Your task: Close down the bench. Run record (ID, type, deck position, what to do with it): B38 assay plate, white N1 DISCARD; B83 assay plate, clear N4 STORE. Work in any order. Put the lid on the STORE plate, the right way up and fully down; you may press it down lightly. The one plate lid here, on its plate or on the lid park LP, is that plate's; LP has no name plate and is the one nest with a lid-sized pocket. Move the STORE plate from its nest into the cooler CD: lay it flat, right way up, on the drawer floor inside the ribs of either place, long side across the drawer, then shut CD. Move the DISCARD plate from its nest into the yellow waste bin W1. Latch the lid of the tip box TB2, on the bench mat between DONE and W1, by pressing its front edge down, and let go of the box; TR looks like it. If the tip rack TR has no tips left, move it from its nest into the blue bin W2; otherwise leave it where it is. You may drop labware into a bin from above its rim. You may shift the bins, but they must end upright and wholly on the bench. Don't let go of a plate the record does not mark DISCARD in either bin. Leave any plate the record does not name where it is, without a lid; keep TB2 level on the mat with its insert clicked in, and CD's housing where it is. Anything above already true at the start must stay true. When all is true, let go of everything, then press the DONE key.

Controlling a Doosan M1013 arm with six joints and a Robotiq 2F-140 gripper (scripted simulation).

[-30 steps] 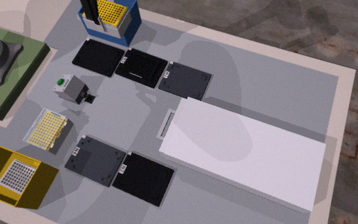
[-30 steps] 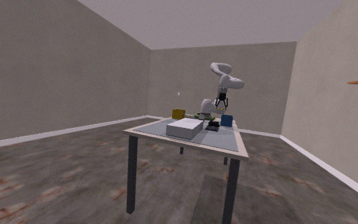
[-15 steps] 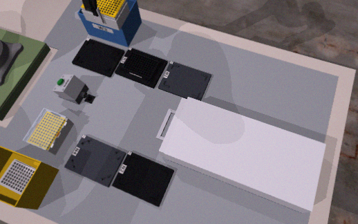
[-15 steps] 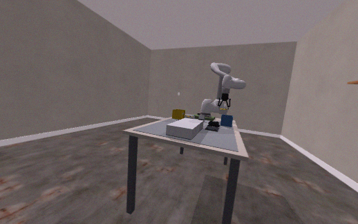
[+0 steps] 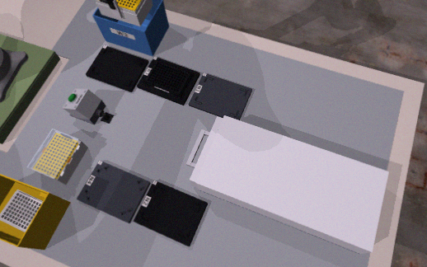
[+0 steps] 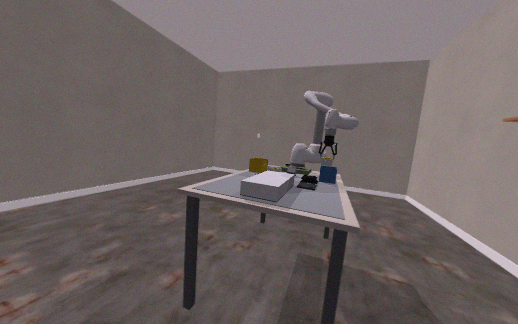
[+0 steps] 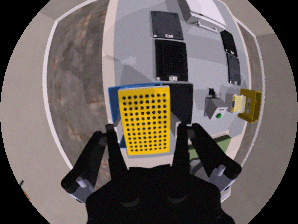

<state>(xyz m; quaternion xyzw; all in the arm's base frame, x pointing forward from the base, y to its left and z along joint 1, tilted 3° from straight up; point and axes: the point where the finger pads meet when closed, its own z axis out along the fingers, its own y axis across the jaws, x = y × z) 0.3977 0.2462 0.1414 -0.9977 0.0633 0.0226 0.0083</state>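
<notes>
The yellow tip rack lies 1 cm below my hand and 1 cm behind it. From my hand the other things lie so: black plate: 17 cm below, 14 cm ahead, 13 cm to the right; then black lid park nest: 18 cm below, 12 cm to the right, 3 cm behind; then blue bin W2: 15 cm below, 2 cm to the left, 1 cm behind.
</notes>
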